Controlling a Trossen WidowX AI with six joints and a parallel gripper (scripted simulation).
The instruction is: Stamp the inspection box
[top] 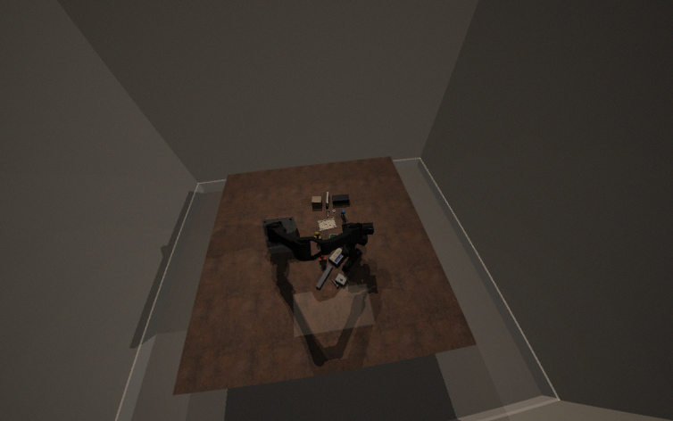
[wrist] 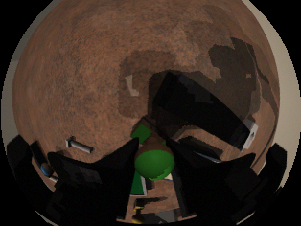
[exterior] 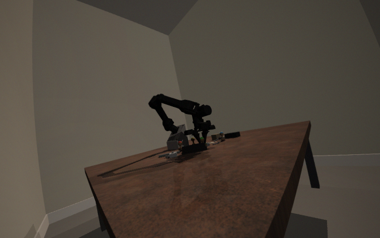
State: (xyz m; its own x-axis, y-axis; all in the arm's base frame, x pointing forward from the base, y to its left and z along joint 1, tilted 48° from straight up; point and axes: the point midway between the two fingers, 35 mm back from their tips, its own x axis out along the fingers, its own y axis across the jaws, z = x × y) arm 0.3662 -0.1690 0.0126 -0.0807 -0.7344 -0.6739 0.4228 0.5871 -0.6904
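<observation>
My gripper tip is now right at the green-knobbed stamp. The rest, counted from my gripper tip: green ink pad (70 mm to the left, 70 mm behind, 20 mm below); then long black block (70 mm to the right, 10 mm below, 10 mm behind); then blue-and-white box (80 mm behind, 30 mm to the right, 10 mm below).
</observation>
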